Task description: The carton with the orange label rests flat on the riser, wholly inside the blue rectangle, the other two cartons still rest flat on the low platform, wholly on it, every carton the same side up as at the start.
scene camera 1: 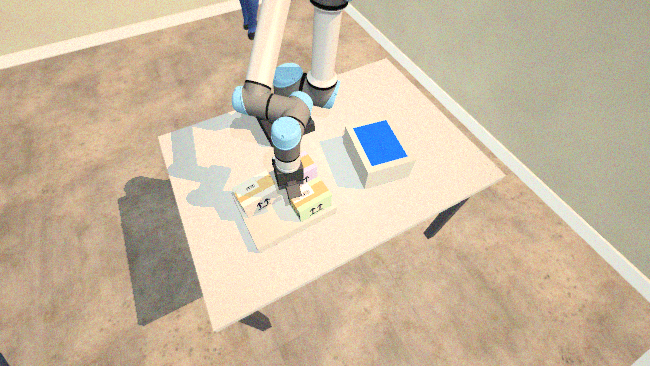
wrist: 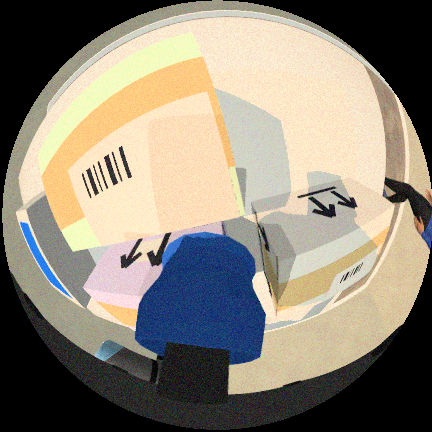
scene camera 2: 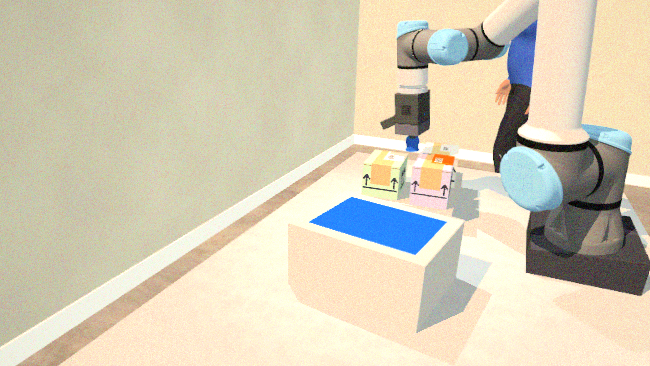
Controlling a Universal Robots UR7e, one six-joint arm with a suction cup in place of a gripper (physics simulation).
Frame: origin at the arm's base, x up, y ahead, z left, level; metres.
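Seen in the pictures: hand, tool point: (wrist: pixel 207 273) (scene camera 2: pixel 412 149); arm's base, link origin: (scene camera 2: pixel 582 236).
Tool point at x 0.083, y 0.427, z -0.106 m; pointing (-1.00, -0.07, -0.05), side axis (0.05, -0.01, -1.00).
Pixels of each thing's top centre, then the offset from my tool point to it. Level surfaces: height alone.
- pink carton, top centre: (wrist: pixel 158 323) (scene camera 2: pixel 434 161) (scene camera 1: pixel 296 166) dx -0.004, dy -0.077, dz +0.045 m
- low platform, top centre: (wrist: pixel 244 188) (scene camera 2: pixel 413 183) (scene camera 1: pixel 284 201) dx -0.100, dy -0.001, dz -0.030 m
- green carton, top centre: (wrist: pixel 84 165) (scene camera 2: pixel 386 157) (scene camera 1: pixel 309 193) dx -0.016, dy +0.044, dz +0.059 m
- beige carton, top centre: (wrist: pixel 346 269) (scene camera 2: pixel 441 149) (scene camera 1: pixel 255 188) dx -0.017, dy -0.041, dz -0.116 m
- riser, top centre: (scene camera 2: pixel 379 222) (wrist: pixel 39 260) (scene camera 1: pixel 379 141) dx -0.028, dy -0.098, dz +0.394 m
- blue rectangle, top centre: (scene camera 2: pixel 379 222) (wrist: pixel 39 260) (scene camera 1: pixel 379 141) dx -0.028, dy -0.098, dz +0.394 m
- table, surface height: dx -0.148 m
The pink carton (scene camera 1: pixel 312 172) (scene camera 2: pixel 431 180) (wrist: pixel 117 267) stands upright on the low platform (scene camera 1: pixel 280 232); its orange label (scene camera 2: pixel 443 160) shows on top in scene camera 2. The green carton (scene camera 1: pixel 320 201) (scene camera 2: pixel 382 175) (wrist: pixel 125 85) and the beige carton (scene camera 1: pixel 251 202) (scene camera 2: pixel 450 148) (wrist: pixel 330 240) also rest flat there, arrows up. My gripper (scene camera 2: pixel 412 148) (wrist: pixel 212 245), a blue suction cup, hangs low above the cartons, apart from them, holding nothing. In the wrist view the cup hides part of the pink carton. The riser (scene camera 1: pixel 387 175) (scene camera 2: pixel 350 280) bears the blue rectangle (scene camera 1: pixel 380 142) (scene camera 2: pixel 378 225) (wrist: pixel 42 260).
The riser is a tall block to the right of the platform in scene camera 1. The robot base (scene camera 2: pixel 585 267) stands behind the cartons and riser. A person in blue (scene camera 1: pixel 250 17) (scene camera 2: pixel 521 65) is beyond the table (scene camera 1: pixel 280 280).
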